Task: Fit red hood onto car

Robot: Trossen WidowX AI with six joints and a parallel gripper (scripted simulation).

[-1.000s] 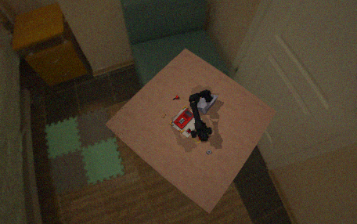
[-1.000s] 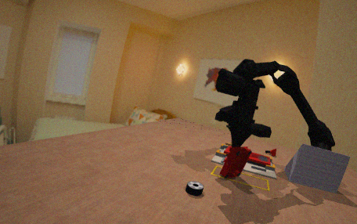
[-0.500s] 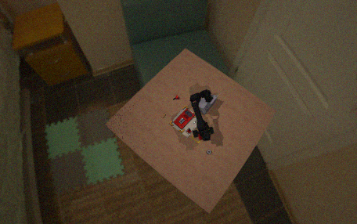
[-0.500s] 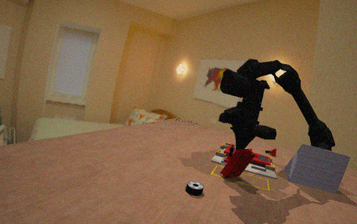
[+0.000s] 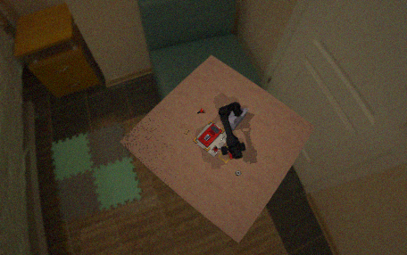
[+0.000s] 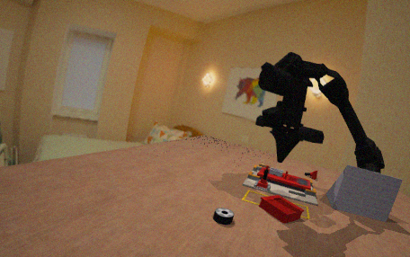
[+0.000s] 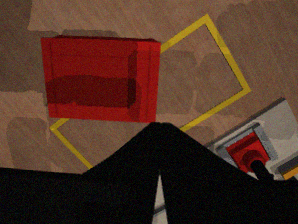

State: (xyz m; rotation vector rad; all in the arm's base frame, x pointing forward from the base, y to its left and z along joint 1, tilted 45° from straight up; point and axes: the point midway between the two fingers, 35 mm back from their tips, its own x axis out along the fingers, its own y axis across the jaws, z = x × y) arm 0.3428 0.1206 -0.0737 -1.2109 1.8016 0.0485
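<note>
Right now the red hood is 4 cm behind my gripper tip, 3 cm to the left of it and 10 cm below it. The rest, counted from my gripper tip: black wheel (8 cm ahead, 14 cm to the left, 11 cm below).
</note>
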